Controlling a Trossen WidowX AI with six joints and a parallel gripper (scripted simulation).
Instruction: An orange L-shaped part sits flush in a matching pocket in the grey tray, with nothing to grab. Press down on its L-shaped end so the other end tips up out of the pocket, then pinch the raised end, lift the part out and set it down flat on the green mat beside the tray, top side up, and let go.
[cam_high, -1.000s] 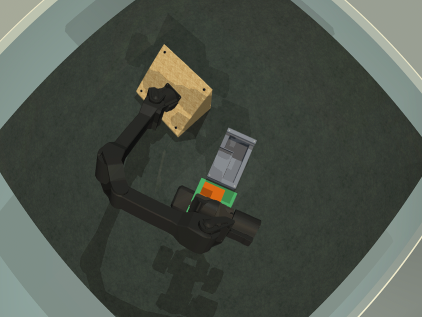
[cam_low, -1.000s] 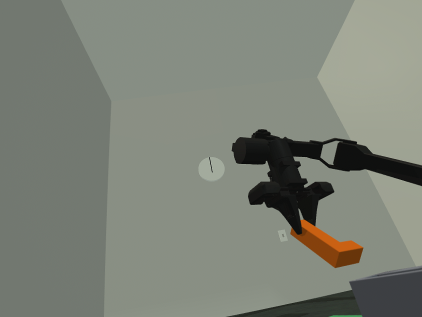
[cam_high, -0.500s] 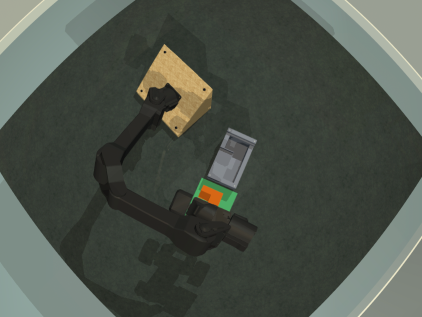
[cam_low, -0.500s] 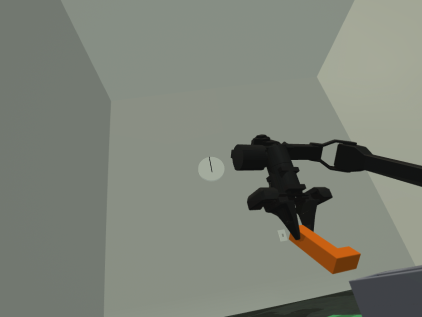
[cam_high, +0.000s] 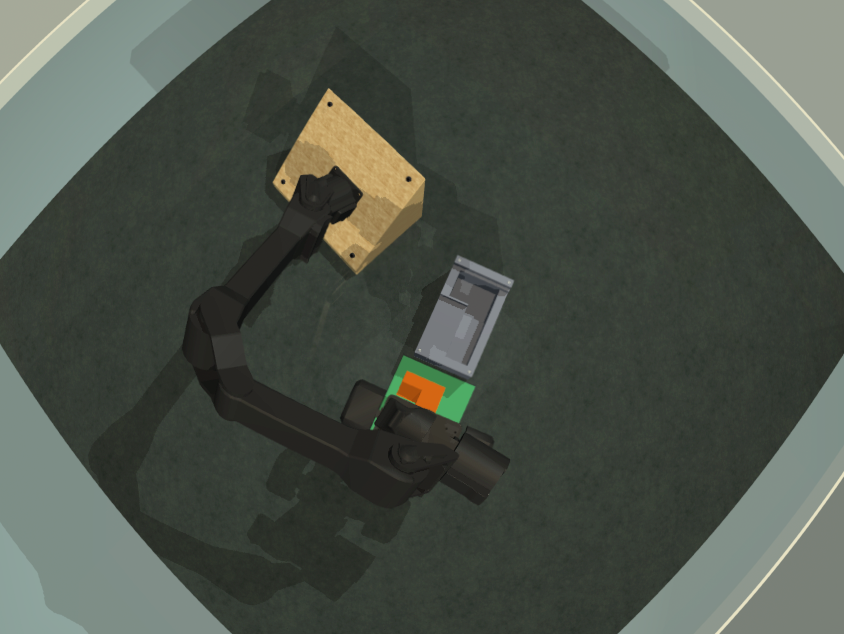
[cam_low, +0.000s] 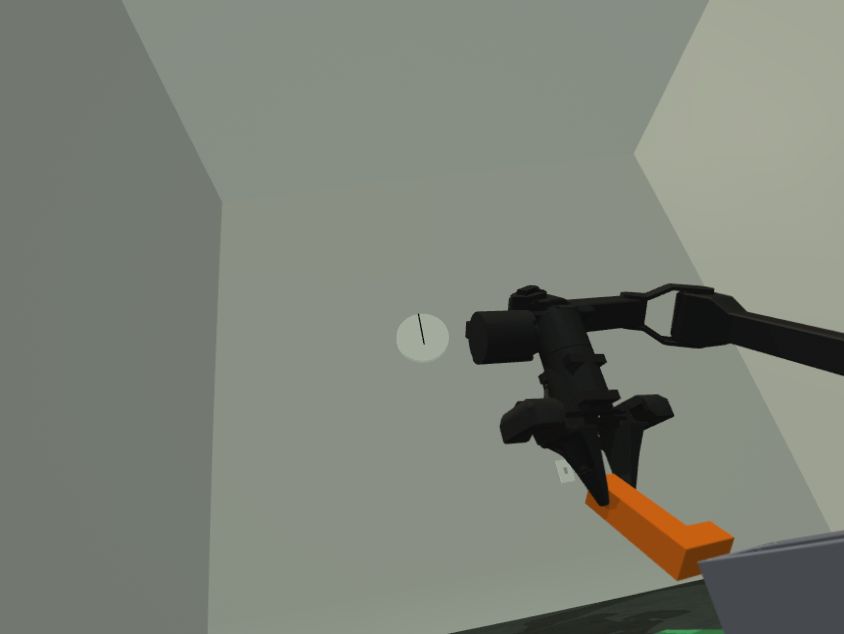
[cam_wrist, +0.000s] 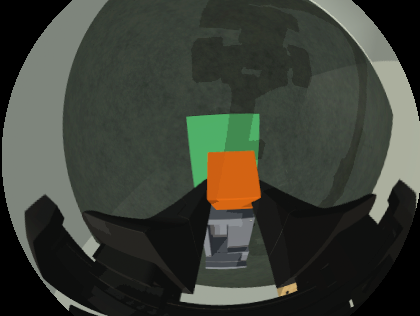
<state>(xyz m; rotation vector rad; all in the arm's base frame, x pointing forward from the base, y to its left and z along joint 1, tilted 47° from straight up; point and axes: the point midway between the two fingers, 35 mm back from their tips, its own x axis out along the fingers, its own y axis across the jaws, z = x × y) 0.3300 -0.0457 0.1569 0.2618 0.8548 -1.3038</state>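
The green mat is 130 mm below my gripper tip, 20 mm to the left of it and 10 mm behind it. The rest, counted from my gripper tip: orange L-shaped part (30 mm below, 30 mm behind, 20 mm to the left).
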